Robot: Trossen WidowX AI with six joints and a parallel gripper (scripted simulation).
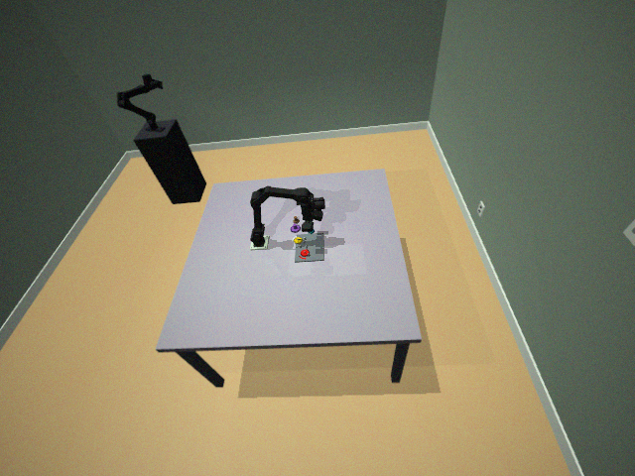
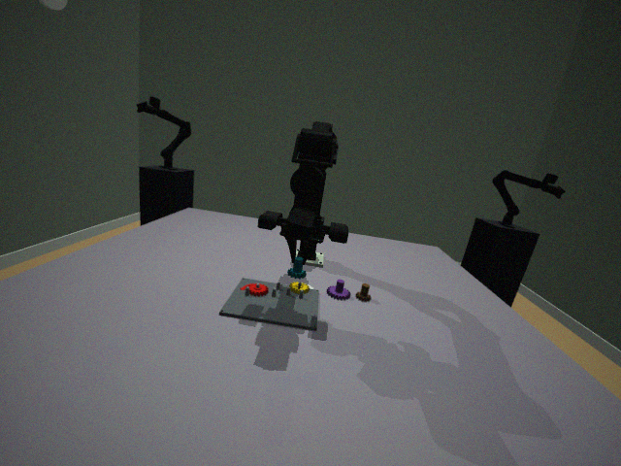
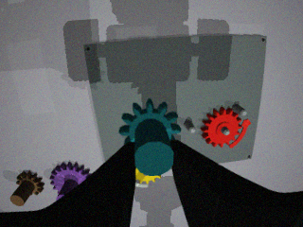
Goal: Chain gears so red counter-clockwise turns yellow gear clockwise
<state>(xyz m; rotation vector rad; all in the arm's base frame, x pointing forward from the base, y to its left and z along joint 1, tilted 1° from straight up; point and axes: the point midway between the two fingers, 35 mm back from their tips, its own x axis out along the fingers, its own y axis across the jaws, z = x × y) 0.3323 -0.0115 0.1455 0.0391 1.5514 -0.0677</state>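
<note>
The red gear lies 100 mm below my gripper tip, 90 mm to the right of it and 50 mm behind it. Also, from my gripper tip: yellow gear: 100 mm below, 90 mm behind, 10 mm to the left; white arrow: 120 mm behind, 110 mm below, 30 mm to the left; teal gear: 10 mm below.
</note>
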